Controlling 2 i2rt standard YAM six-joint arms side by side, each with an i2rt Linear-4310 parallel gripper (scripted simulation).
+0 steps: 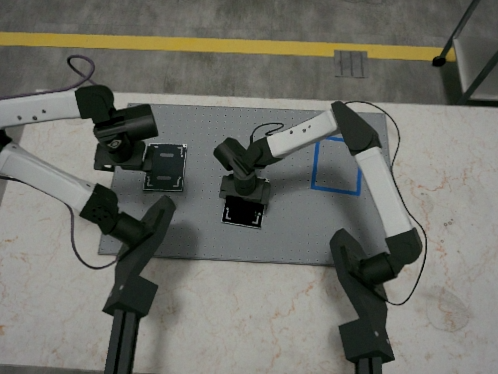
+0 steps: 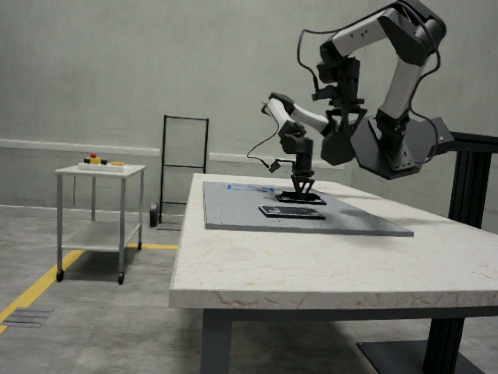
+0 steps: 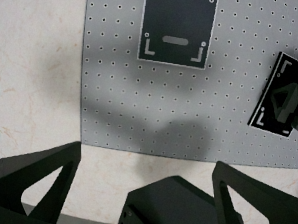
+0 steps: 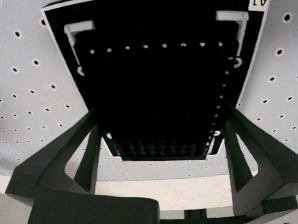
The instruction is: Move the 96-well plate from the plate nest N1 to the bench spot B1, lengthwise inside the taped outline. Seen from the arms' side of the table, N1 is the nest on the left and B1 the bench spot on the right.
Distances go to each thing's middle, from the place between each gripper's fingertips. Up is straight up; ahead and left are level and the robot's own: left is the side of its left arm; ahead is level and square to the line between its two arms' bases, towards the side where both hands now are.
Scene:
Right now my right hand (image 1: 245, 199) is right at the black 96-well plate (image 4: 162, 115). The rest, counted from my right hand: nest N1 (image 1: 173, 167) (70 mm ahead, 270 mm to the left, 20 mm below).
My left gripper (image 2: 342, 136) is now 23 cm above the nest N1, 12 cm short of it and 1 cm to the left of it. The rest, counted from my left hand: black 96-well plate 28 cm to the right, 22 cm below, 5 cm ahead.

